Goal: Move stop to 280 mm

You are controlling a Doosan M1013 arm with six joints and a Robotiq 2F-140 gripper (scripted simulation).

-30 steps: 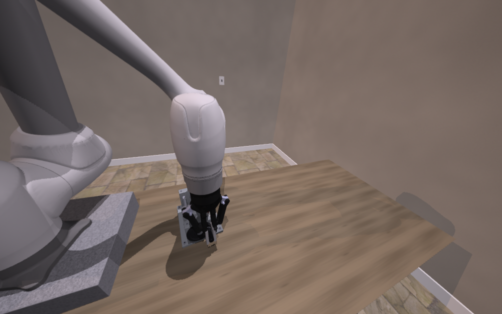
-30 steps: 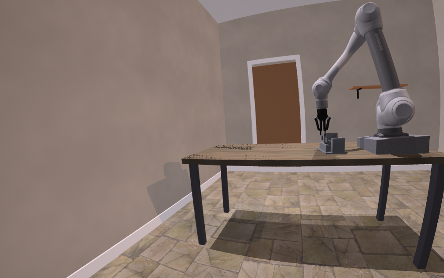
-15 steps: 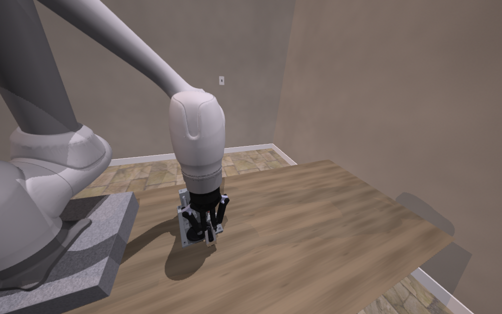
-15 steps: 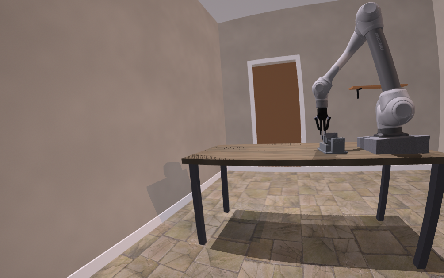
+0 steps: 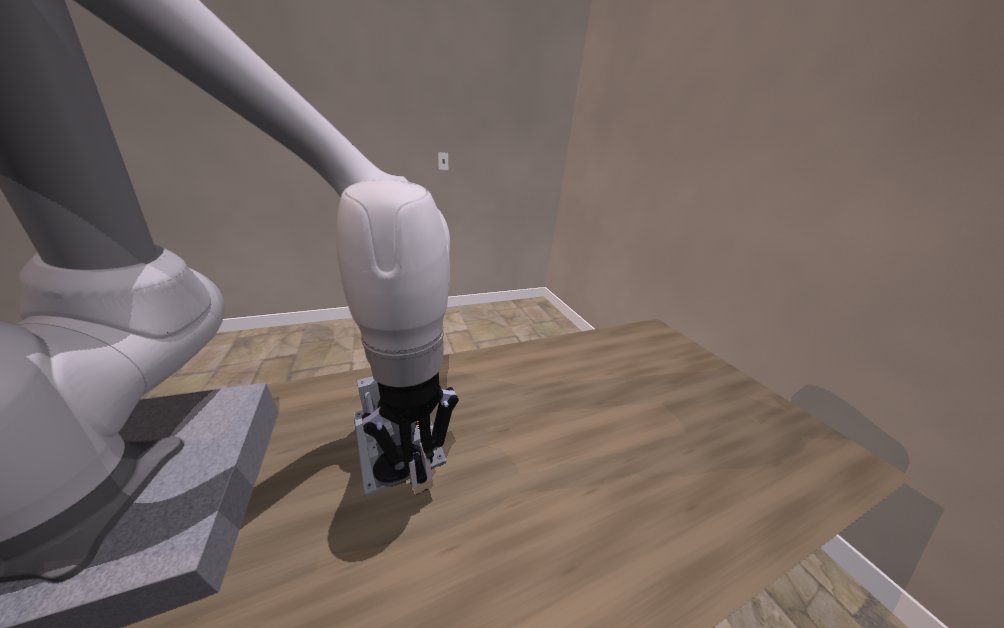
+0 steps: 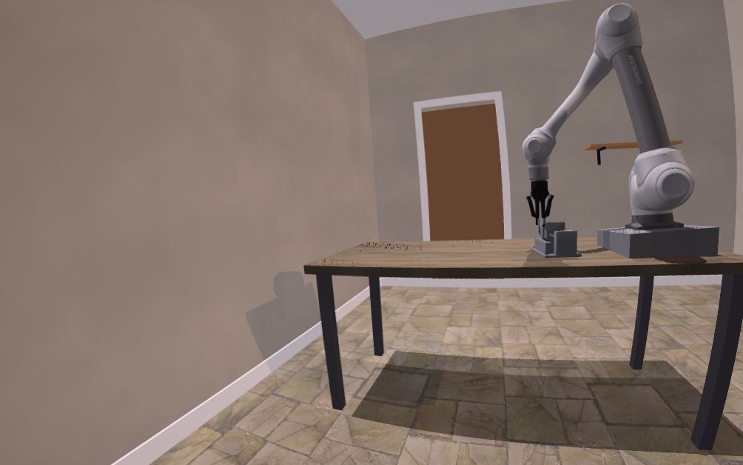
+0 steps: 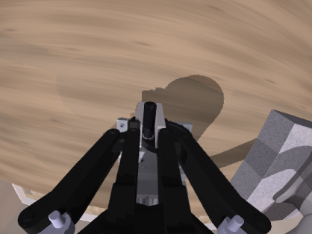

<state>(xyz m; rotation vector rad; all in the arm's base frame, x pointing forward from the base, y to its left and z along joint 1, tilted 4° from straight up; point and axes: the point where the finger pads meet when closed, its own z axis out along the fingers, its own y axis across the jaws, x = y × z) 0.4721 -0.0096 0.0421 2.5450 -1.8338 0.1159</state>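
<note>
My gripper is now 10 mm past the handwheel, 20 mm to the right of it and 20 mm above it.
</note>
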